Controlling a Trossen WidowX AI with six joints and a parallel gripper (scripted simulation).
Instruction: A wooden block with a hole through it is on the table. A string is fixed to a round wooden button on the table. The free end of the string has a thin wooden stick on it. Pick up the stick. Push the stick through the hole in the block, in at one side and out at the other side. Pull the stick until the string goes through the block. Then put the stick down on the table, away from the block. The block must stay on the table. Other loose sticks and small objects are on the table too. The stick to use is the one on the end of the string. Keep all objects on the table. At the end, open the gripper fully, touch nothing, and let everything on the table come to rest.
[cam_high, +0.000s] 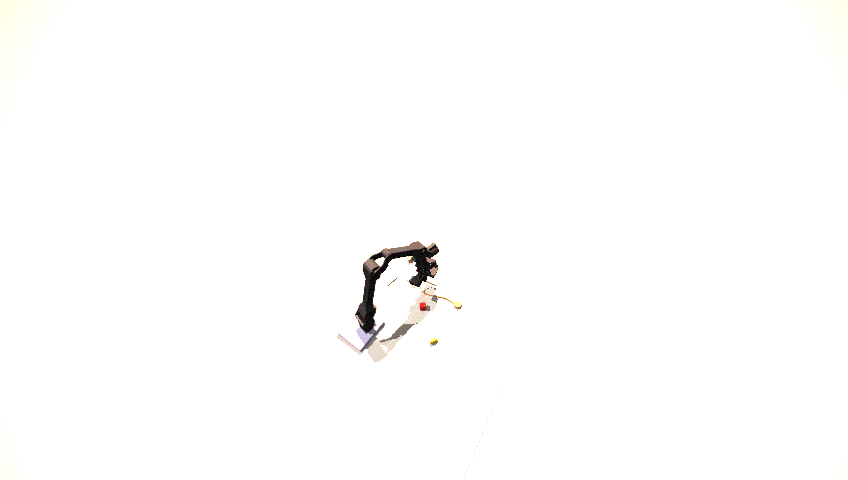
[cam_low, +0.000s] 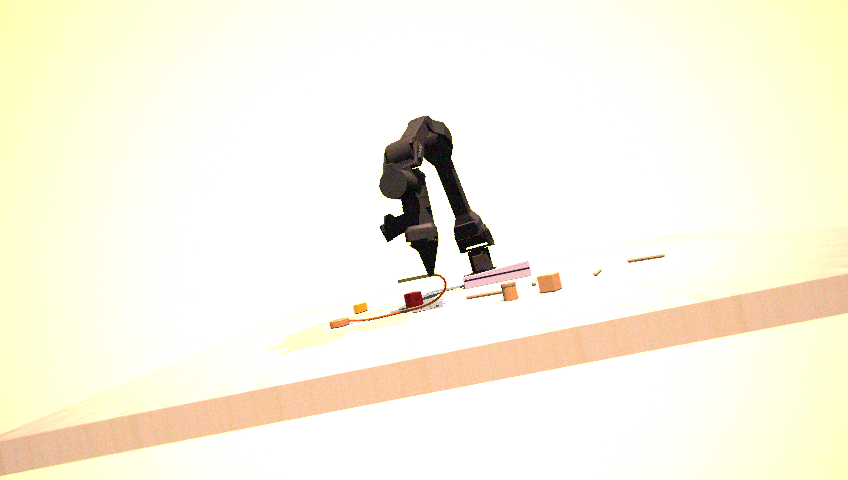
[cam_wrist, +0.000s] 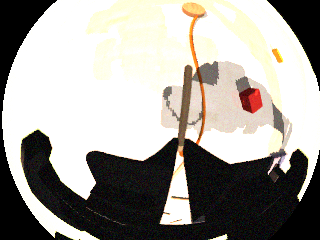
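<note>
Right now the red block is 10 cm behind my gripper tip, 8 cm to the right of it and 5 cm below it. Also, from my gripper tip: short wooden cylinder (16 cm to the left, 11 cm ahead, 5 cm below); then thin wooden stick (1 cm to the right); then round wooden button (20 cm to the right, 6 cm below, 3 cm ahead).
</note>
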